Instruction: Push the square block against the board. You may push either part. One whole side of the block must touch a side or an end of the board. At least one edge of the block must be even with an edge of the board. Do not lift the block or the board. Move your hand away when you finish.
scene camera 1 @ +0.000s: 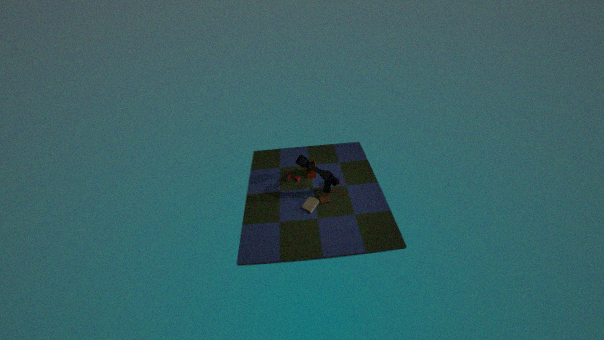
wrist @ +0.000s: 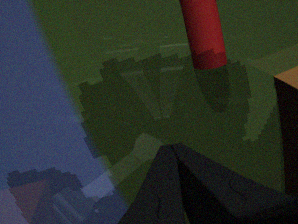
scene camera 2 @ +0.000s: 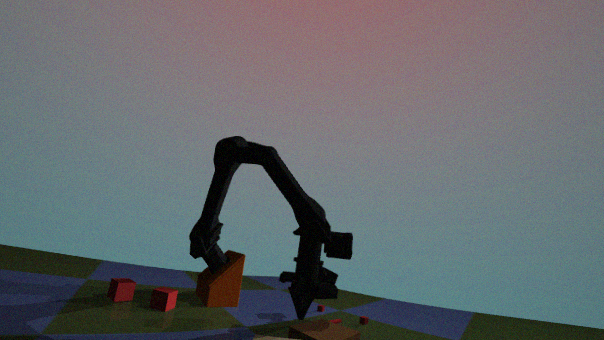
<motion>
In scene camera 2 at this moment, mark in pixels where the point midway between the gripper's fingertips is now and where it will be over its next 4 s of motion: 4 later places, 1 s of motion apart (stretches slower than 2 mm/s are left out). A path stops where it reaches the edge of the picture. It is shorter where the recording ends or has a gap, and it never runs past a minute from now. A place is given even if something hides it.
My gripper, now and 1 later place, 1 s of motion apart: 300,319; 332,307
</motion>
